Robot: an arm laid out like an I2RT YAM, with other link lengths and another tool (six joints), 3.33 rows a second.
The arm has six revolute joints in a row. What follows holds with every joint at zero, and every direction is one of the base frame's. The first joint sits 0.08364 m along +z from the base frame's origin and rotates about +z. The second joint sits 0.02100 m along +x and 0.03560 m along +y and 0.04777 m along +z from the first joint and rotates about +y. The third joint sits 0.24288 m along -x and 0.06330 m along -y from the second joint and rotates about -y. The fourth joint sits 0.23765 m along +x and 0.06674 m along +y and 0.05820 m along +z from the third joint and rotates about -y. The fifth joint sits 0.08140 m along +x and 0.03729 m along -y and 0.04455 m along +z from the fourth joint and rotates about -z. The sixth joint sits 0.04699 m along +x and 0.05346 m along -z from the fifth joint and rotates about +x. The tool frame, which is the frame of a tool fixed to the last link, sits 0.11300 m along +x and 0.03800 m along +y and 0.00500 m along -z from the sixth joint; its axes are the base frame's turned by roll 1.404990, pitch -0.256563 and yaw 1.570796 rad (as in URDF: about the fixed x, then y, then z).
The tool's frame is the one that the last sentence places.
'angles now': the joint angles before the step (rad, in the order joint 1, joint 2, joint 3, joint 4, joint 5, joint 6). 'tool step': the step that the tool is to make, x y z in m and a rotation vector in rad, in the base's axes. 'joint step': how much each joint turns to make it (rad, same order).
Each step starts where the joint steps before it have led.
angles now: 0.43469 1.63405 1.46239 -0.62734 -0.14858 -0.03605
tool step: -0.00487 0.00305 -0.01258 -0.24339 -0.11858 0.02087
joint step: 0.10720 0.00039 0.00038 -0.01219 0.25482 -0.12550
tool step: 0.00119 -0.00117 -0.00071 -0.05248 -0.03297 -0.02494
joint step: 0.02669 0.00000 -0.00001 0.00114 0.08049 -0.00535
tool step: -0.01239 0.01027 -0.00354 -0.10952 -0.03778 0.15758
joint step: 0.04121 -0.00003 -0.00001 0.00113 0.00077 -0.16441
